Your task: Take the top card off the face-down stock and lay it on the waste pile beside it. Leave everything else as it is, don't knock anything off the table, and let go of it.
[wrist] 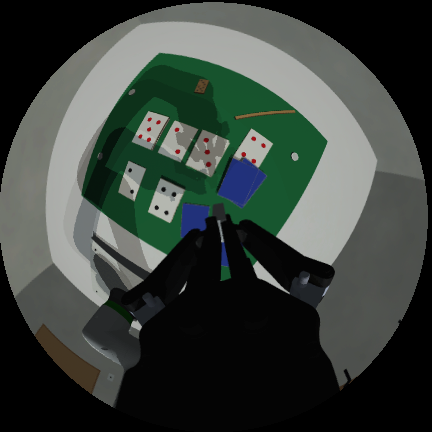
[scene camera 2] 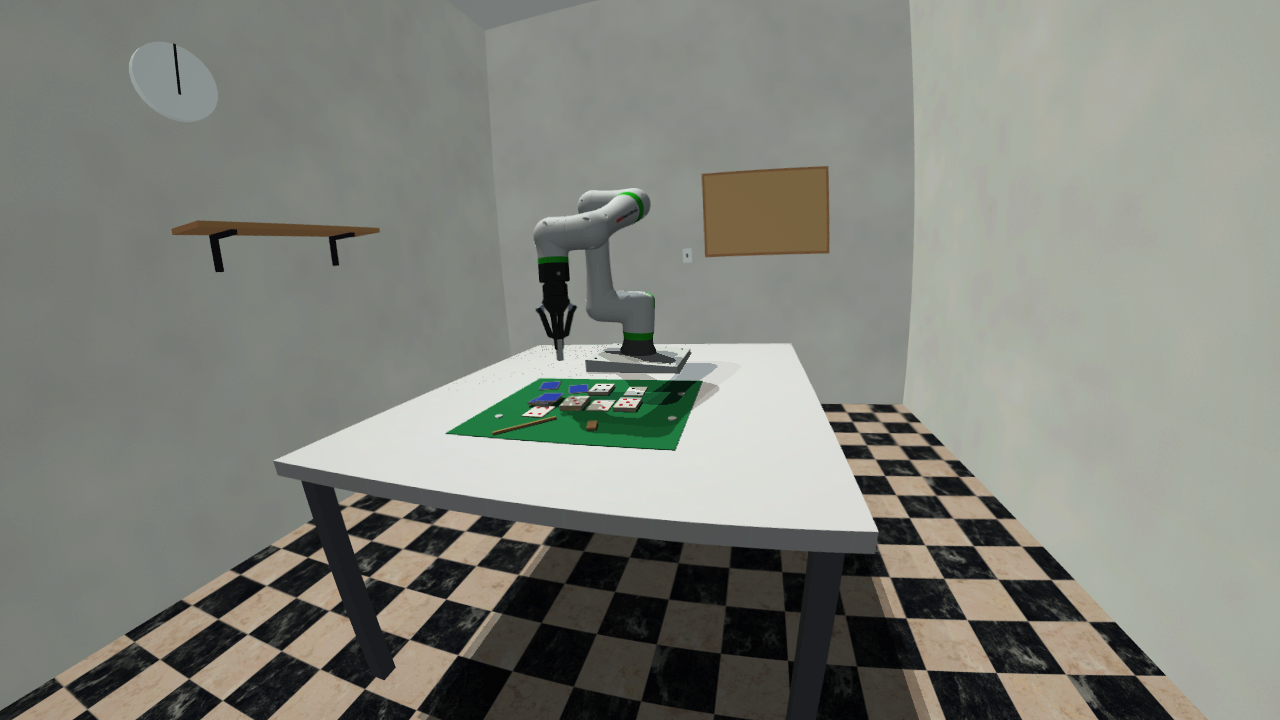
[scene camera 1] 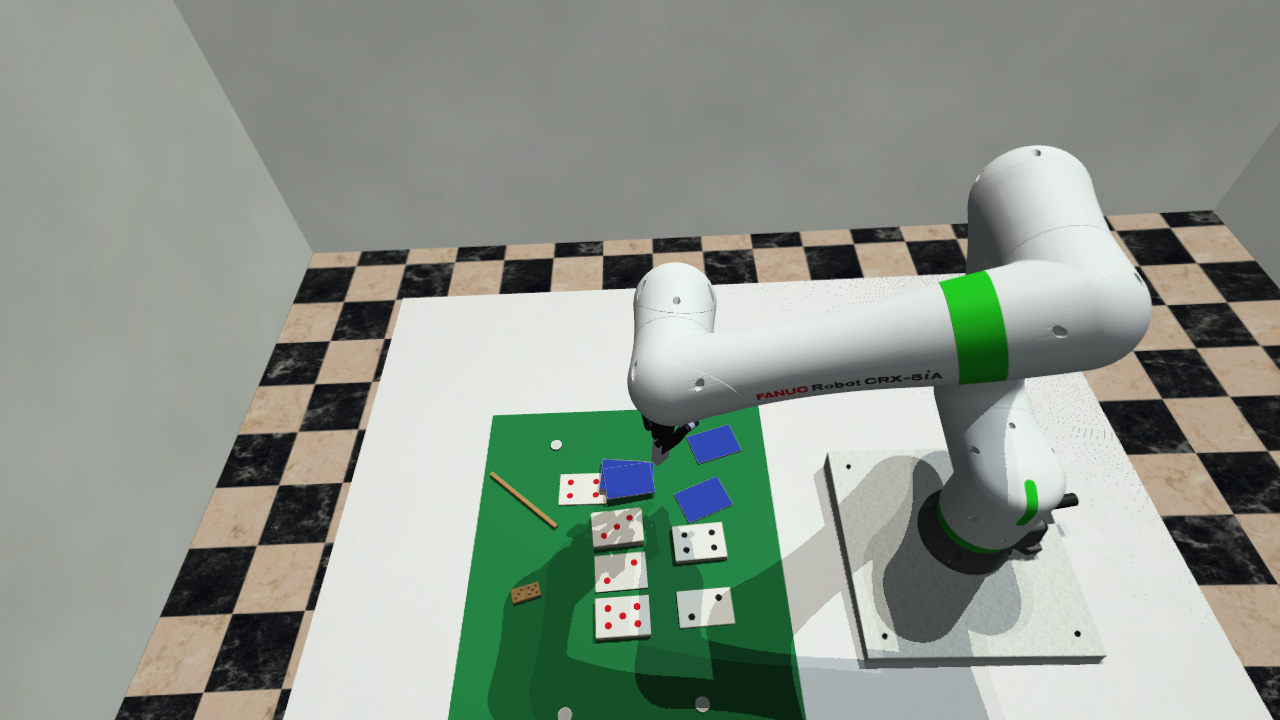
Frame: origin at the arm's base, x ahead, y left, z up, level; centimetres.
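Seen in the pictures: gripper, fingertip midpoint: (wrist: 219, 211) (scene camera 2: 560, 360) (scene camera 1: 660, 459); arm's base, origin of the base link: (scene camera 2: 638, 352) (scene camera 1: 963, 531).
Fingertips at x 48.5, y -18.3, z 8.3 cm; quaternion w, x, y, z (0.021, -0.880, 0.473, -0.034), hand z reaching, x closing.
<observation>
Offsets run from my fingertips to a thing's top centre.
The face-down blue stock {dy -2.6, dx +5.7, dz -9.8 cm} (scene camera 1: 629, 480) (scene camera 2: 545, 399) (wrist: 236, 182) sits on the green mat, its upper part askew. It overlaps a white card with four red pips {dy -3.3, dx +14.3, dz -11.2 cm} (scene camera 1: 578, 488) (scene camera 2: 537, 411) (wrist: 256, 145). Two loose blue cards lie apart from the stock: one {dy +3.0, dx -7.3, dz -11.3 cm} (scene camera 1: 703, 498) (scene camera 2: 578, 388) (wrist: 194, 218) near the black four-pip card, the other {dy -8.3, dx -11.8, dz -11.3 cm} (scene camera 1: 713, 443) (scene camera 2: 550, 385) (wrist: 224, 256) farther back, partly hidden by the fingers in the wrist view. I cannot tell which face-up pile is the waste. My gripper (scene camera 1: 660, 454) (scene camera 2: 560, 354) (wrist: 219, 211) is shut and empty, raised above the mat beside the stock.
Face-up piles with three red pips {dy +6.1, dx +9.1, dz -10.1 cm} (scene camera 1: 616, 529), two {dy +13.9, dx +9.7, dz -11.2 cm} (scene camera 1: 620, 571) and five {dy +21.8, dx +10.4, dz -10.4 cm} (scene camera 1: 622, 617) form a row. Black-pip cards {dy +11.3, dx -4.6, dz -10.4 cm} (scene camera 1: 699, 542) {dy +22.4, dx -3.3, dz -11.2 cm} (scene camera 1: 705, 608) lie beside them. A wooden stick {dy -3.0, dx +25.6, dz -10.9 cm} (scene camera 1: 523, 500), a brown domino {dy +14.7, dx +26.0, dz -10.8 cm} (scene camera 1: 525, 592) and white discs {dy -13.9, dx +18.5, dz -11.2 cm} (scene camera 1: 555, 445) also lie on the mat.
</observation>
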